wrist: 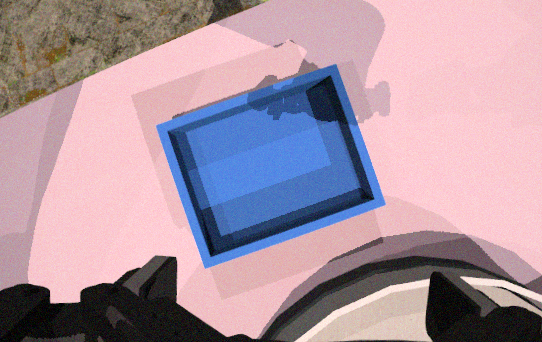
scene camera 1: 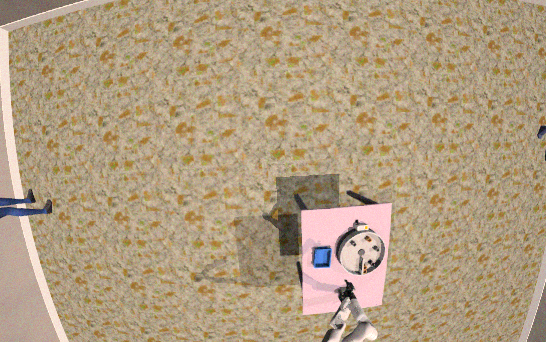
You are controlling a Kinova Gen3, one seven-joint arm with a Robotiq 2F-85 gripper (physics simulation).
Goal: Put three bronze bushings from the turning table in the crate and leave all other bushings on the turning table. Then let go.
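Frame: origin at the arm's base, x left, y back, z up, level; centimetres.
Seen in the pictures: gripper, between the fingertips: point(wrist: 302, 293) point(scene camera 1: 341, 284).
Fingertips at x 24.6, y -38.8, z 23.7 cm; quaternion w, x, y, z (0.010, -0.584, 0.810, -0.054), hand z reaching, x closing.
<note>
Offsets run from my fingertips to a thing's top centre. "pt": to the spot under its first point. Level surfaces: height alone.
The blue crate {dx +5.4, dy -1.1, dz -29.0 cm} point(scene camera 1: 314, 257) point(wrist: 185, 196) stands upright on the pink table, and its visible inside is empty. The round turning table {dx -29.1, dy -8.5, dz -27.9 cm} point(scene camera 1: 349, 256) point(wrist: 360, 317) is to its right in the scene view. An orange-brown bushing {dx -32.0, dy -22.2, dz -24.9 cm} point(scene camera 1: 368, 238) lies near its far side. More orange-brown shows beside the pale bar at the near side, too small to count. Dark bushings {dx -18.9, dy -17.7, dz -24.9 cm} point(scene camera 1: 353, 243) {dx -41.7, dy -12.9, dz -24.9 cm} point(scene camera 1: 375, 248) also lie on the disc. My gripper point(scene camera 1: 348, 284) point(wrist: 302, 293) is open and empty, above the table, on the near side of the crate and the turning table in the scene view.
The pale bar {pt dx -30.1, dy +1.4, dz -25.0 cm} point(scene camera 1: 362, 264) reaches from the hub of the turning table to its near rim. A white box with a yellow spot {pt dx -25.2, dy -32.1, dz -28.2 cm} point(scene camera 1: 362, 227) stands at its far rim. The pink table {dz -34.0 cm} point(scene camera 1: 320, 295) point(wrist: 100, 200) ends left of the crate. Human legs show at the far left.
</note>
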